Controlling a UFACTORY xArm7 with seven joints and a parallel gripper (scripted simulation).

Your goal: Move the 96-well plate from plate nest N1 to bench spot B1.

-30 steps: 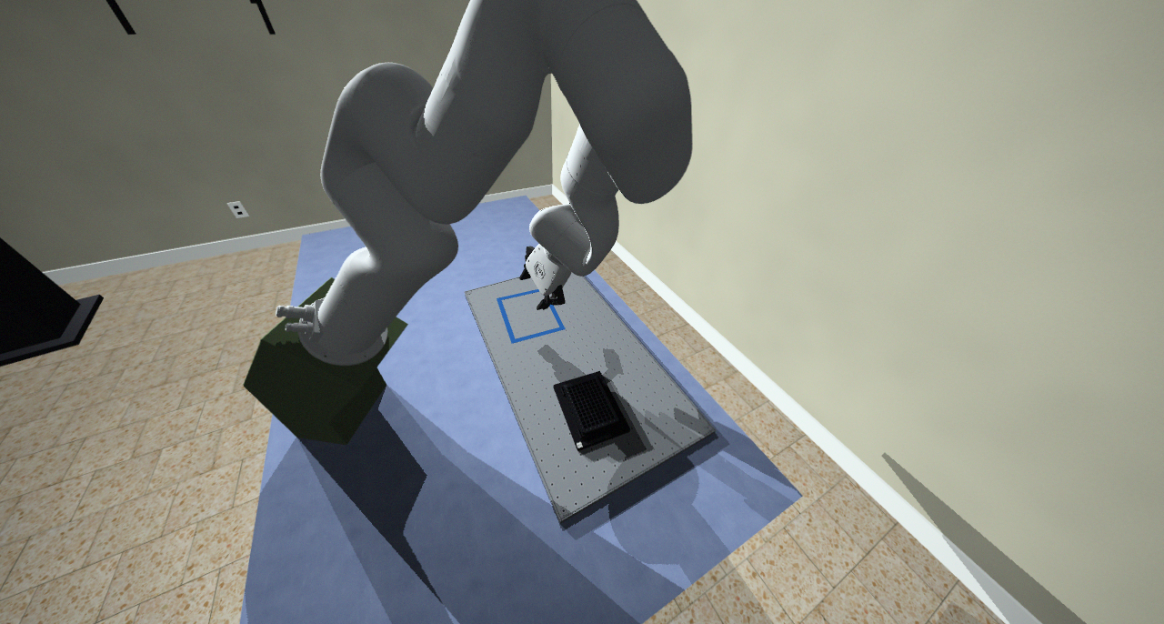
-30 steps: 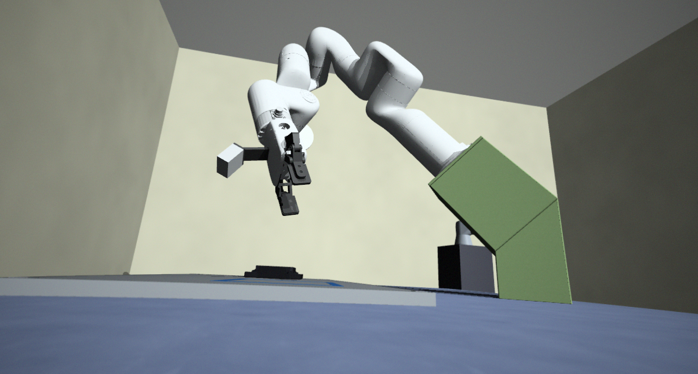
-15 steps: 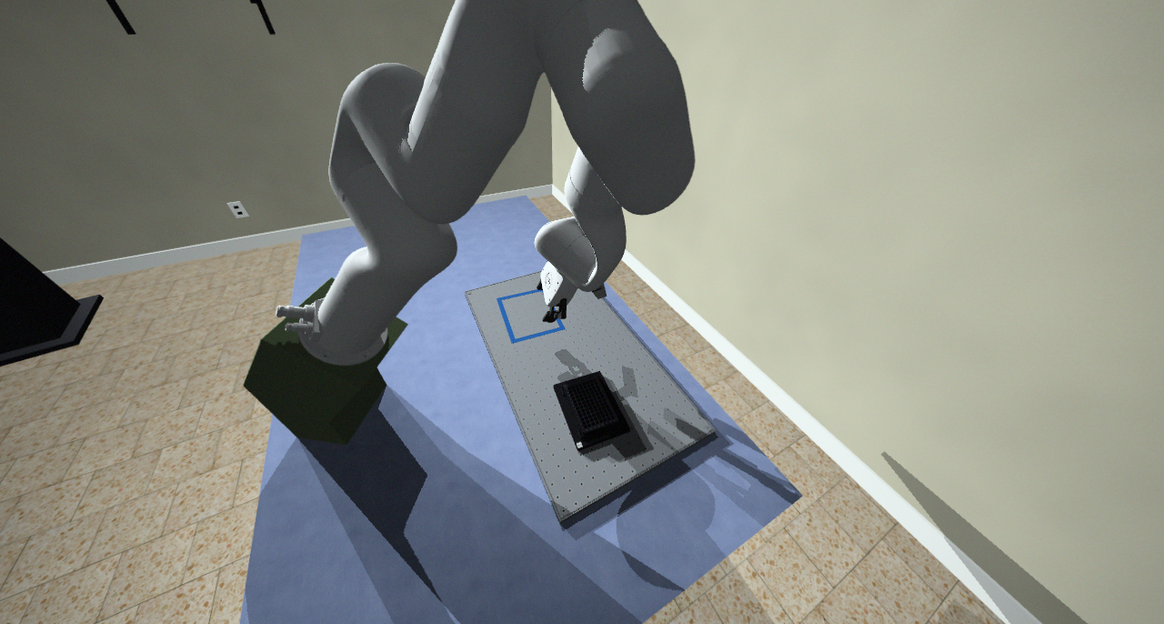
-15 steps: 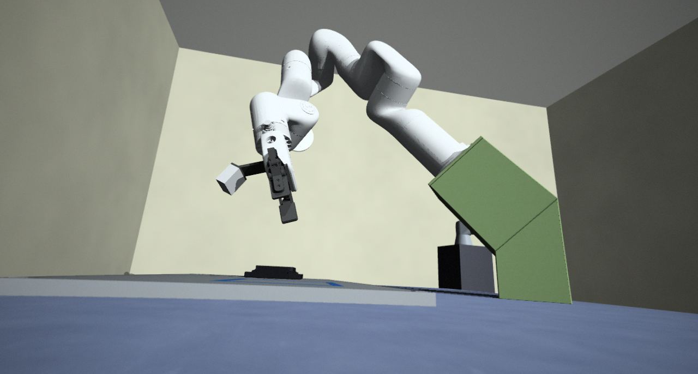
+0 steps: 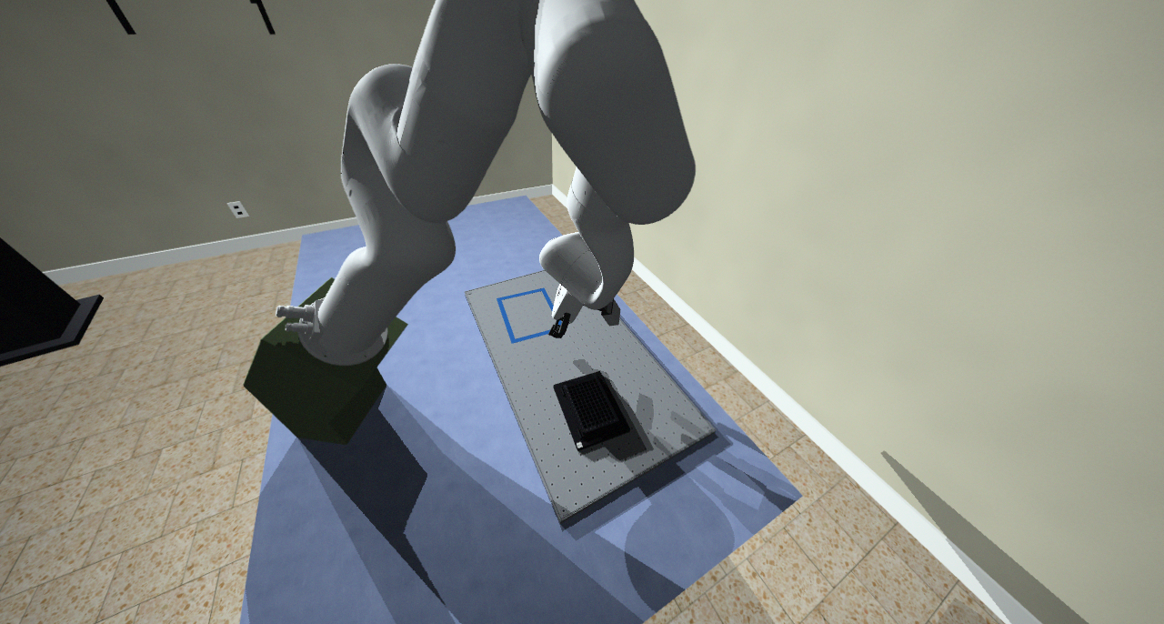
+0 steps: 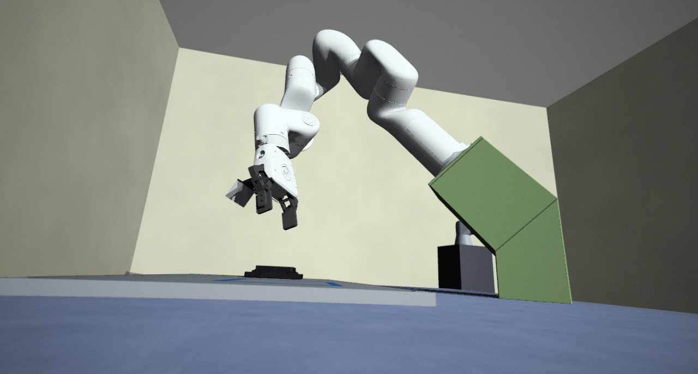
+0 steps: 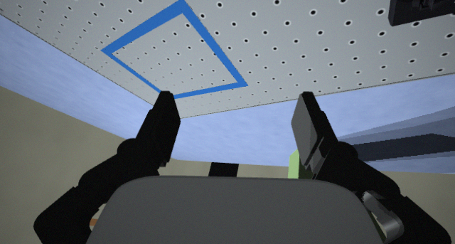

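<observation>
Now: the black 96-well plate 30 mm behind my hand, 180 mm to the right of it and 100 mm below it. Round my hand: black plate nest N1 (30 mm behind, 180 mm to the right, 110 mm below).
</observation>
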